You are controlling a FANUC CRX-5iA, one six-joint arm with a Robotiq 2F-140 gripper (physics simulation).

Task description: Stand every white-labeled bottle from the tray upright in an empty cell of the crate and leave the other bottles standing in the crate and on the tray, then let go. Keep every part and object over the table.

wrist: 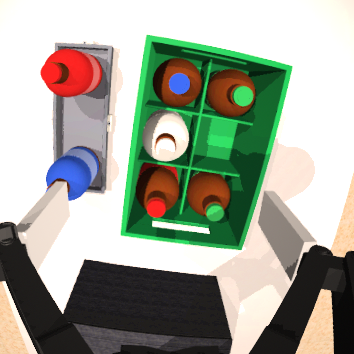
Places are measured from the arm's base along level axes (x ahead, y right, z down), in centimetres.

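Where they show: gripper, fingertip midpoint: (165, 203).
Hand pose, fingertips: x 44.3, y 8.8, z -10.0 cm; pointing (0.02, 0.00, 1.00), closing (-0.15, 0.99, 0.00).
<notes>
After its pixels a point has its place.
The green crate (132, 150) {x 44.1, y 4.5, z 7.0 cm} has six cells. A white-labeled bottle (166, 134) {x 45.0, y 9.1, z 10.2 cm} stands upright in the middle cell of its left column. Brown bottles stand in other cells: one with a blue cap (177, 82) {x 52.0, y 11.1, z 8.2 cm}, one with a green cap (231, 93) {x 50.0, y 18.2, z 9.2 cm} at the top, one with a red cap (157, 190) {x 36.3, y 6.8, z 11.4 cm} and another green-capped one (209, 194) {x 34.7, y 14.8, z 11.5 cm} at the bottom. The middle right cell holds no bottle. The grey tray (82, 120) {x 46.7, y -6.6, z 24.0 cm} holds a red bottle (72, 73) {x 54.9, y -3.3, z 12.3 cm} at the top and a blue bottle (73, 172) {x 40.0, y -6.3, z 13.1 cm} at the bottom. My gripper (165, 203) {x 44.3, y 8.7, z -10.0 cm} is wide open and empty, above the crate's near end.
The white table top (192, 15) {x 63.4, y 15.6, z 24.5 cm} lies under the crate and tray. My left finger overlaps the blue bottle's neck in view; the right finger is beside the crate's lower right corner. A tan floor shows at the right edge.
</notes>
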